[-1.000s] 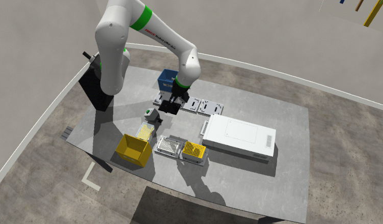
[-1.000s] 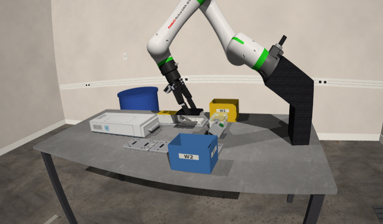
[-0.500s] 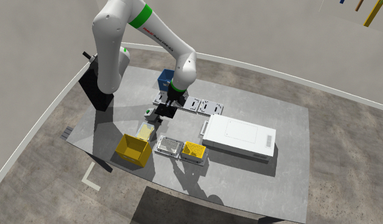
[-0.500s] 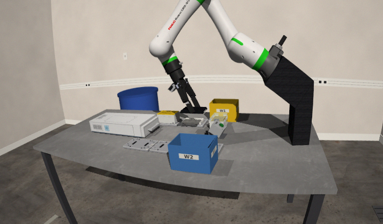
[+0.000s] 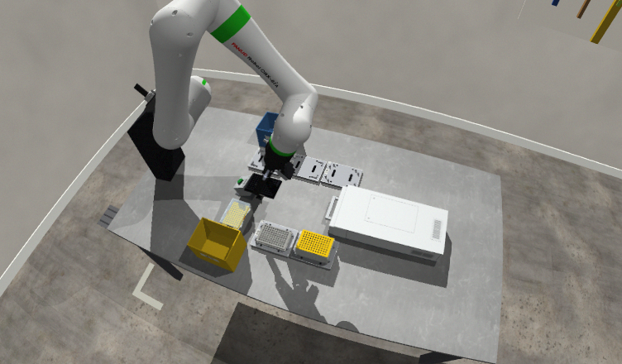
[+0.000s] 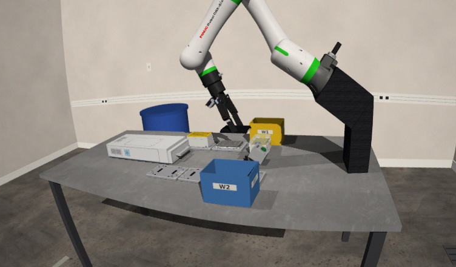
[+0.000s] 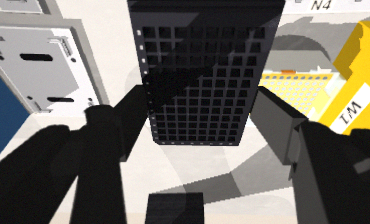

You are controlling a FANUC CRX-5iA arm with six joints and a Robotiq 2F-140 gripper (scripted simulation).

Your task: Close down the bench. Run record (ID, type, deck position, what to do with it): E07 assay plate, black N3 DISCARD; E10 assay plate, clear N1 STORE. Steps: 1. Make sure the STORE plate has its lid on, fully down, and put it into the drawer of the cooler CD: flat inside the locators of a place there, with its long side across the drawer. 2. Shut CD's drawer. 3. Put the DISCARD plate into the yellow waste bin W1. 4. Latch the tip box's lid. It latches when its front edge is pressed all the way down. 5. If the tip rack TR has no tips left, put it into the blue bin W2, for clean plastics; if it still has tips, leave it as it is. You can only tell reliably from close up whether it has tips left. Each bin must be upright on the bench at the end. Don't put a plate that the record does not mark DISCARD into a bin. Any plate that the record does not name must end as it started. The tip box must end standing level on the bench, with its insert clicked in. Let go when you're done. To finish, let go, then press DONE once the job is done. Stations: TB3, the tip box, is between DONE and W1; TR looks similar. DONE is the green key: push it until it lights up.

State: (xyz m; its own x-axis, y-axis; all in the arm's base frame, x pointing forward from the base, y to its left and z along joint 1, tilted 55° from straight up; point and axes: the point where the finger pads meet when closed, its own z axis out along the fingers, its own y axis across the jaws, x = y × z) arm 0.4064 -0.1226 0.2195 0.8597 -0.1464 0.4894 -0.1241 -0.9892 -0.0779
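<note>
Now: the yellow bin W1 24 cm to the right of my hand, 15 cm behind it and 13 cm below it. The rest, counted from my hand: green DONE key: 13 cm behind, 10 cm below, 7 cm to the left; clear tip box lid: 11 cm below, 11 cm behind, 9 cm to the right; black assay plate: 2 cm below.
</note>
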